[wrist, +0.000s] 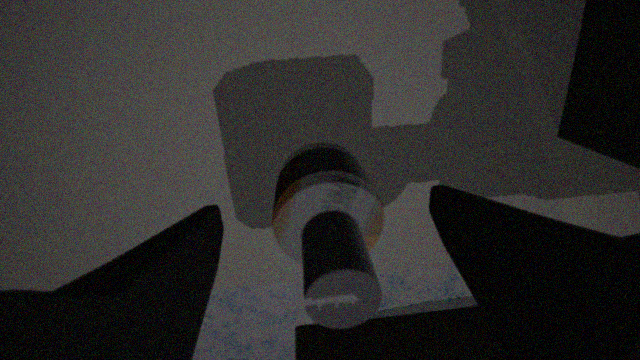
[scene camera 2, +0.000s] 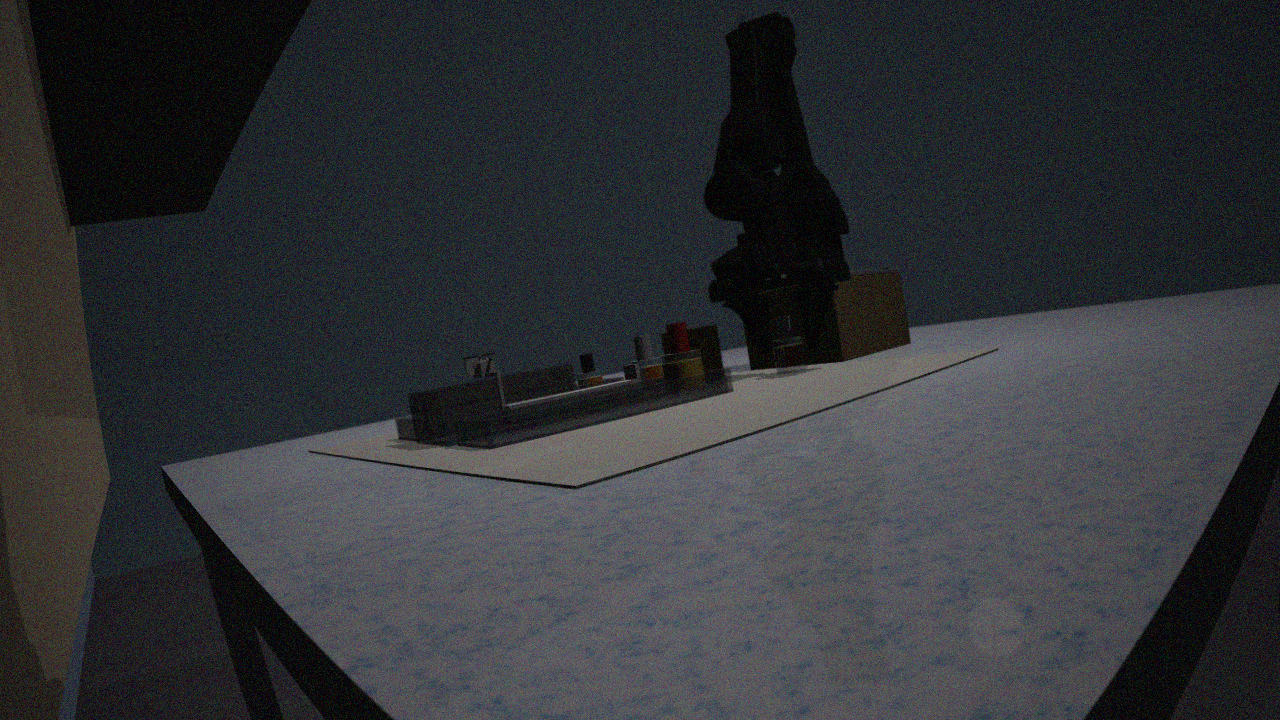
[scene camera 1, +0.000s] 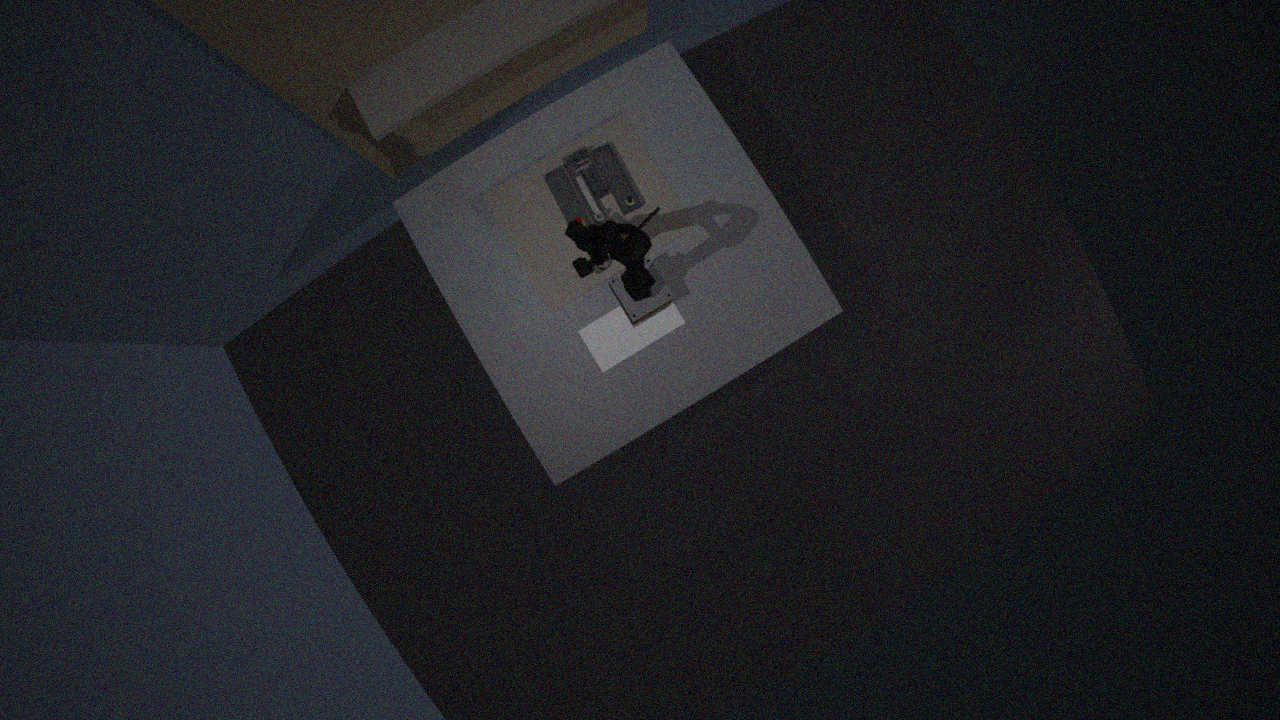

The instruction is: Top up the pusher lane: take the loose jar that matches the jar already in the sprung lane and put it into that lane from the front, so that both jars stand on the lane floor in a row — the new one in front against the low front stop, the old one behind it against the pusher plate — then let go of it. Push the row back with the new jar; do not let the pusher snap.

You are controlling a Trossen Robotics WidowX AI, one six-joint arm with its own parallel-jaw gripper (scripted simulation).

Scene:
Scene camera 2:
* my gripper: 787, 351
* pale mat: 762, 400
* pale pusher plate: 487, 367
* pusher lane: 433, 411

